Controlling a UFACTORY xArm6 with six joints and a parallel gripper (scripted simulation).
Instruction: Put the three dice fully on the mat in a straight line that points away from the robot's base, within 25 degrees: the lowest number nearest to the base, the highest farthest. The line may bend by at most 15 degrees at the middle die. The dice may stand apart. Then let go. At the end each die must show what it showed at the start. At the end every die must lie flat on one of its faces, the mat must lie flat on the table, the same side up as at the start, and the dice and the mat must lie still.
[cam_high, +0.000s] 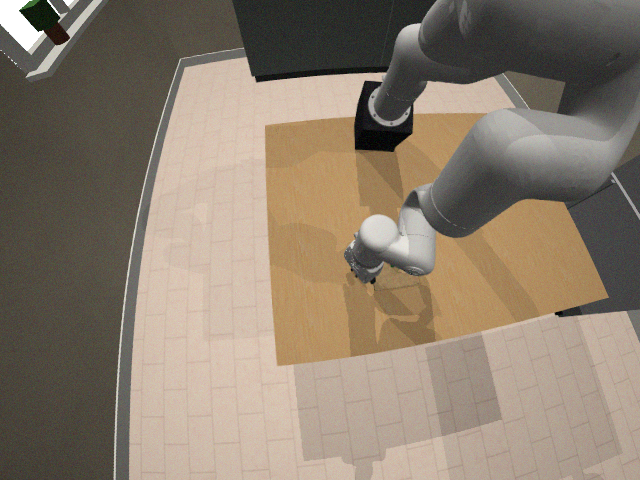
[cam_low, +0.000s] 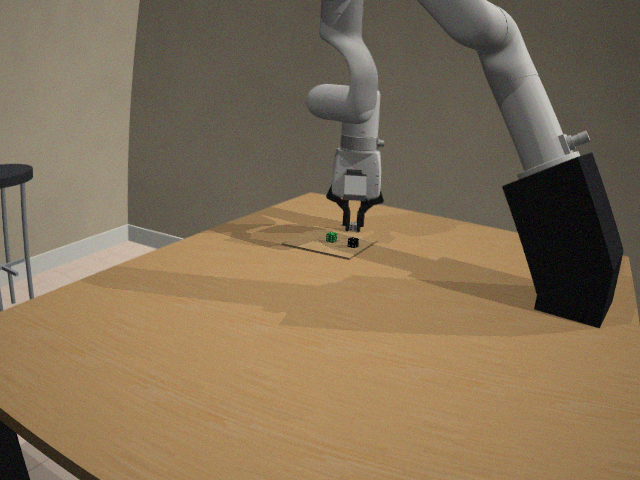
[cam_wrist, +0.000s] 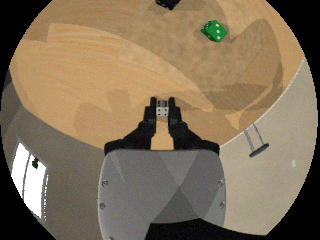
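Right now the green die is 10 mm behind my hand, 110 mm to the left of it and 10 mm below it. Also, from my hand: white die (10 mm below); thin tan mat (10 mm behind, 110 mm to the left, 20 mm below); black die (60 mm behind, 110 mm to the left, 10 mm below).
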